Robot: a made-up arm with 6 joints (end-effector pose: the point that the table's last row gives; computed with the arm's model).
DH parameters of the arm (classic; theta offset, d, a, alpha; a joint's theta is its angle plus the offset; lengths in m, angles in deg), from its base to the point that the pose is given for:
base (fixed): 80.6 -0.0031 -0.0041 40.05
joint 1: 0 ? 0.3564 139.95
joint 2: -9.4 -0.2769 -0.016 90
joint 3: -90 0.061 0.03 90
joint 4: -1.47 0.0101 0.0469 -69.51
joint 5: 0 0.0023 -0.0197 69.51
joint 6: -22 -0.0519 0.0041 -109.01
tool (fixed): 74.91 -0.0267 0 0
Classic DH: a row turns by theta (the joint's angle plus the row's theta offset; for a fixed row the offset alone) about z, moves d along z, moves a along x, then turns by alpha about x.
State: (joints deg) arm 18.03 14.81 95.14 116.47 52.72 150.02
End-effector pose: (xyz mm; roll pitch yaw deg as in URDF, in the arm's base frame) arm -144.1 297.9 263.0 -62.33 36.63 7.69
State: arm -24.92 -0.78 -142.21 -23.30 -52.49 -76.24
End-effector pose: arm 59.7 286.8 103.7 -145.12 -33.36 -81.82
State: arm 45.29 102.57 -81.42 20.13 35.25 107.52
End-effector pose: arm -268.6 169.1 399.2 -158.38 -62.67 -16.68
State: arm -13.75 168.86 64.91 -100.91 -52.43 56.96
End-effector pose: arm 73.3 385.0 132.1 -88.37 31.26 163.54
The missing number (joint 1, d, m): -0.0798
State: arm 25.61 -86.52 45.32 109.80 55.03 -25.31
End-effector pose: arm -115.8 177.6 327.0 148.09 -6.48 172.93
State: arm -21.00 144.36 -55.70 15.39 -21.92 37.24
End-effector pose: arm 151.1 473.1 175.9 66.03 -72.39 111.03
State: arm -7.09 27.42 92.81 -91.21 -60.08 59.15
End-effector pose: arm 49.5 350.7 167.4 -128.07 7.35 -58.01
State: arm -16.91 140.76 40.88 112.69 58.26 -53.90
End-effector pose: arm 160.5 408.7 188.8 -171.28 -29.35 -95.89
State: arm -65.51 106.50 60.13 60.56 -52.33 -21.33
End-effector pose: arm 430.5 218.1 -96.9 -107.66 -2.76 -59.84
